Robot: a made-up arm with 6 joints.
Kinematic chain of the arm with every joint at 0, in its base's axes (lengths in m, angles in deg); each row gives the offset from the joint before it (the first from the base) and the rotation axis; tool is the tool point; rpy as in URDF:
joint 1: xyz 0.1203 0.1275 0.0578 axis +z
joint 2: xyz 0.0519 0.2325 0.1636 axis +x
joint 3: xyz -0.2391 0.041 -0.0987 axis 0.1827 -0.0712 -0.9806
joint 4: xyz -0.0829 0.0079 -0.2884 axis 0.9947 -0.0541 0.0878
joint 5: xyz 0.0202 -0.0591 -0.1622 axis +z
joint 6: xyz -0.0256 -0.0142 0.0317 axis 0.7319 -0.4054 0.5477
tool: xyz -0.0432 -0.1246 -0.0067 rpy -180 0 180
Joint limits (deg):
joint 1: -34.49..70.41
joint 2: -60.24..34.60
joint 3: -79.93..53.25
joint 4: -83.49..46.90
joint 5: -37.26..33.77
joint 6: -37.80..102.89
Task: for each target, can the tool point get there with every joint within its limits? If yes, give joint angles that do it. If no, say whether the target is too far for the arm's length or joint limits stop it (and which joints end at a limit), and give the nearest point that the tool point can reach.
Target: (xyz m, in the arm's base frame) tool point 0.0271 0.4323 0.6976
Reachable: no: joint limits stop it (at a limit: joint 1, joint 2, joint 4) | nearest point -0.0391 0.2037 0.3123 | short by 0.453 m
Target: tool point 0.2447 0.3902 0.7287
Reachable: no: joint limits stop it (at a limit: joint 1, joint 2, joint 4) | nearest point 0.0567 0.1689 0.3025 | short by 0.516 m
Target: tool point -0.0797 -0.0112 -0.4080
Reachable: yes | joints 61.40 -13.02 35.61 10.61 13.32 58.86
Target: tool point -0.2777 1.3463 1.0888
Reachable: no: too far | nearest point -0.0838 0.7526 0.0897 | short by 1.178 m
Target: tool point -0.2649 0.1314 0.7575
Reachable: no: joint limits stop it (at a limit: joint 2, joint 5) | nearest point -0.1283 0.1300 0.3186 | short by 0.460 m
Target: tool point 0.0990 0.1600 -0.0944
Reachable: yes | joints -16.68 -0.26 -46.12 -67.82 17.98 66.30
